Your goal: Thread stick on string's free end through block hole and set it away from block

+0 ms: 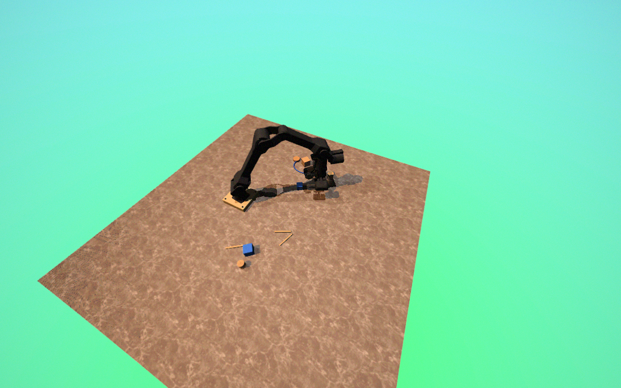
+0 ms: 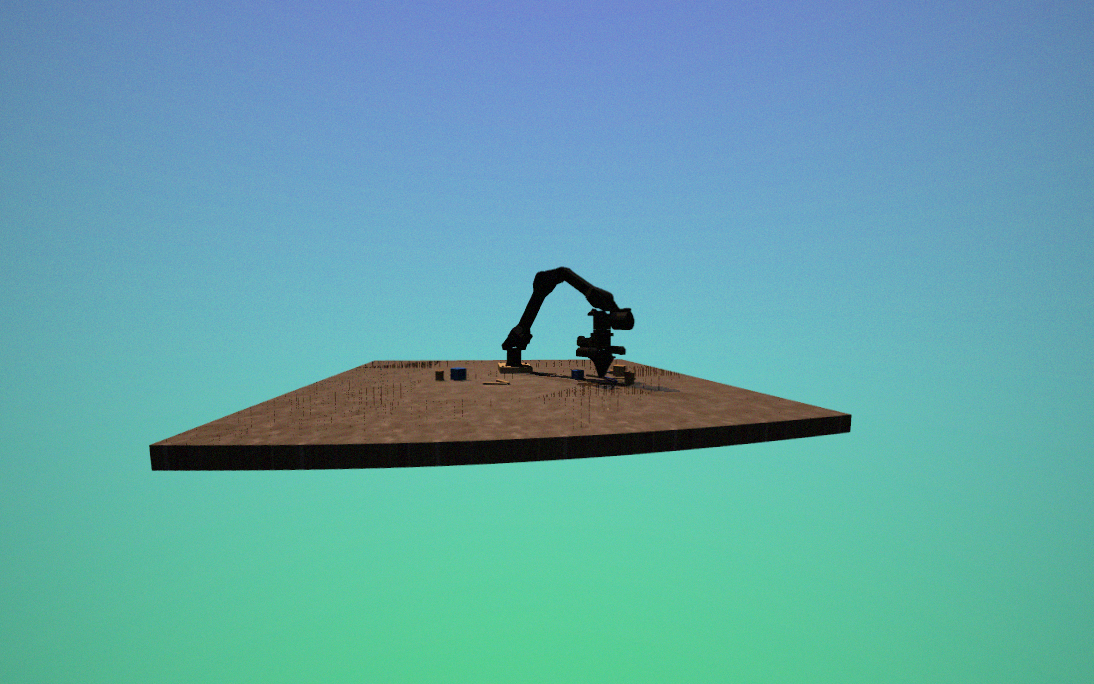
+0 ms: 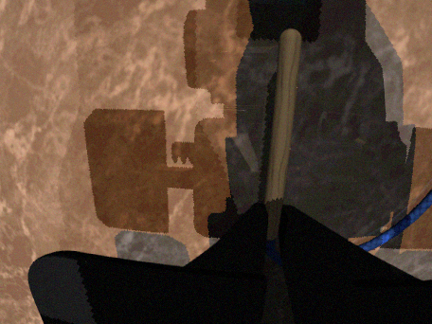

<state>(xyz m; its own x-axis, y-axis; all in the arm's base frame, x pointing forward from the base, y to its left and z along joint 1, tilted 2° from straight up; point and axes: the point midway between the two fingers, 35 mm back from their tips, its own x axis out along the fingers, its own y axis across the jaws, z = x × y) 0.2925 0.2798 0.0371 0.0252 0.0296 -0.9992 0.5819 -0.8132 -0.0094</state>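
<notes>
Now: gripper tip 80 mm past the blue block and 60 mm to the left of it. From my gripper tip the other things lie so: round wooden button (220 mm behind, 110 mm to the left, 10 mm below); then small wooden cylinder (20 mm ahead, 90 mm to the left).
</notes>
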